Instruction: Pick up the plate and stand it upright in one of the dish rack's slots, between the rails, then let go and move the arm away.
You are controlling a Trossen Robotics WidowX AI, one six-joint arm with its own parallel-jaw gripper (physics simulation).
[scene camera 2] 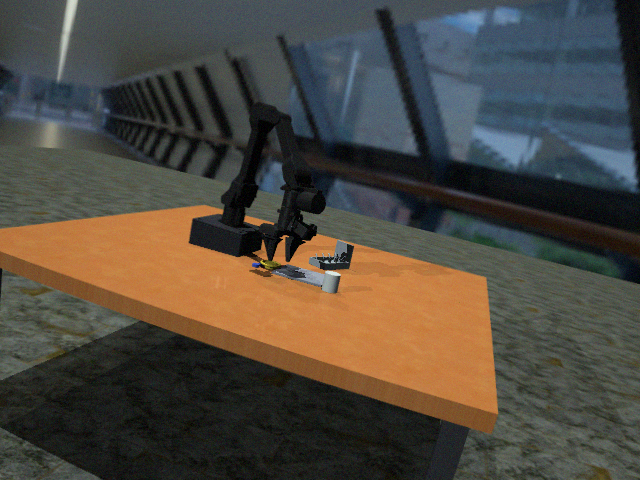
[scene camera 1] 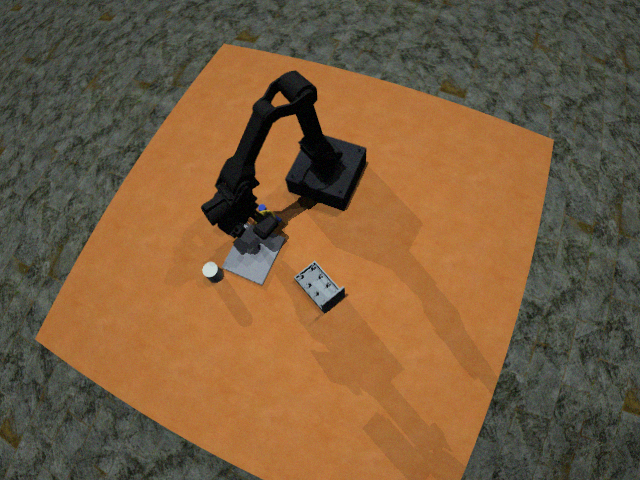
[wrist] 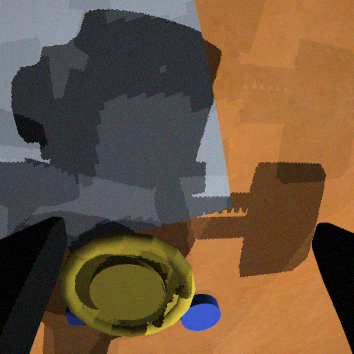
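Note:
The yellow round plate (scene camera 1: 267,212) (scene camera 2: 270,265) (wrist: 127,290) lies roughly flat, with its hollow side up, at the base-side edge of the grey square board. In the scene camera 1 view the arm partly hides it. My gripper (scene camera 1: 252,229) (scene camera 2: 280,259) (wrist: 194,235) is open and empty, low above the board's edge beside the plate. In the wrist view the plate shows near the left finger. The pale grey dish rack (scene camera 1: 323,291) (scene camera 2: 344,251) stands apart from the plate, with several small pegs and a raised panel at one end.
The grey board (scene camera 1: 258,266) (scene camera 2: 310,276) (wrist: 212,165) lies flat on the orange table (scene camera 1: 155,361) (scene camera 2: 258,315). A white cylinder (scene camera 1: 210,269) (scene camera 2: 330,282) stands by its far side. A blue disc (scene camera 1: 262,207) (scene camera 2: 255,265) (wrist: 200,317) and a blue bar (scene camera 1: 279,219) (wrist: 75,316) lie by the plate.

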